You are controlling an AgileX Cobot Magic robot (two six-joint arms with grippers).
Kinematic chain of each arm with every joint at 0, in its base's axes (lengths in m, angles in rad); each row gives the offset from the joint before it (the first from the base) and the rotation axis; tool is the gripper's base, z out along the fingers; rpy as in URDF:
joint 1: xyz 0 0 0.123 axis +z
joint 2: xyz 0 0 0 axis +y
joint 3: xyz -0.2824 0 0.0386 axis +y
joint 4: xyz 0.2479 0 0.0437 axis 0.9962 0 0.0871
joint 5: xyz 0 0 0 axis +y
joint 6: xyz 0.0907 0 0.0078 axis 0.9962 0 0.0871
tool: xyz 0 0 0 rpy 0 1.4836 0
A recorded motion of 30 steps. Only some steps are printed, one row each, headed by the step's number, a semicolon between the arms.
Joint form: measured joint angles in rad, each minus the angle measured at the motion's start. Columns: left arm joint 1, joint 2, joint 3, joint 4, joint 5, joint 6; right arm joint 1, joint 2, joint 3, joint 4, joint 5, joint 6.
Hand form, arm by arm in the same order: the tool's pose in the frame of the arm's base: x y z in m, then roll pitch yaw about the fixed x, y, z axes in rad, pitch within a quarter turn. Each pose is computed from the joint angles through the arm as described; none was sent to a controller.
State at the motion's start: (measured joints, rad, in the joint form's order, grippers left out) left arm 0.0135 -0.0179 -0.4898 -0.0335 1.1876 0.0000; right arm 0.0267 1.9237 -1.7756 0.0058 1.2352 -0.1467
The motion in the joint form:
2: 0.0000 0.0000 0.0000 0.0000 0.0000 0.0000; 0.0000 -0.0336 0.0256 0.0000 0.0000 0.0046
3: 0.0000 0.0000 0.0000 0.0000 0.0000 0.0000; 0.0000 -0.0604 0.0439 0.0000 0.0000 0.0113
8: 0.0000 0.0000 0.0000 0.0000 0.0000 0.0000; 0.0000 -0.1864 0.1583 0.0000 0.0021 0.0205
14: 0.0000 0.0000 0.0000 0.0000 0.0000 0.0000; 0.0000 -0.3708 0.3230 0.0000 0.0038 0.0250
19: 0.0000 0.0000 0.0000 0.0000 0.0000 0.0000; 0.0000 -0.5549 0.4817 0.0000 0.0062 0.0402
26: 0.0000 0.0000 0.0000 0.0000 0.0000 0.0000; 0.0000 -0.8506 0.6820 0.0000 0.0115 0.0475
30: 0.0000 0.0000 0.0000 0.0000 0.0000 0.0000; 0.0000 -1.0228 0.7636 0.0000 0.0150 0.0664
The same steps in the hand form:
2: -0.0122 -0.0030 0.2643 -3.0919 0.9778 -3.1057; 0.4020 0.0112 0.3002 -3.1064 0.2806 -2.9690
3: -0.0122 -0.0030 0.2643 -3.0919 0.9778 -3.1057; 0.3957 0.0111 0.3058 -3.1071 0.2893 -2.9756
8: -0.0122 -0.0030 0.2643 -3.0919 0.9778 -3.1057; 0.3629 0.0102 0.3218 -3.1086 0.2990 -2.9848
14: -0.0122 -0.0030 0.2643 -3.0919 0.9778 -3.1057; 0.3128 0.0089 0.3382 -3.1076 0.3170 -2.9888
19: -0.0122 -0.0030 0.2643 -3.0919 0.9778 -3.1057; 0.2619 0.0075 0.3466 -3.1099 0.3403 -3.0039
26: -0.0122 -0.0030 0.2643 -3.0919 0.9778 -3.1057; 0.1840 0.0054 0.3556 -3.1023 0.4302 -3.0077
30: -0.0122 -0.0030 0.2643 -3.0919 0.9778 -3.1057; 0.1414 0.0043 0.3601 -3.1023 0.5176 -3.0246

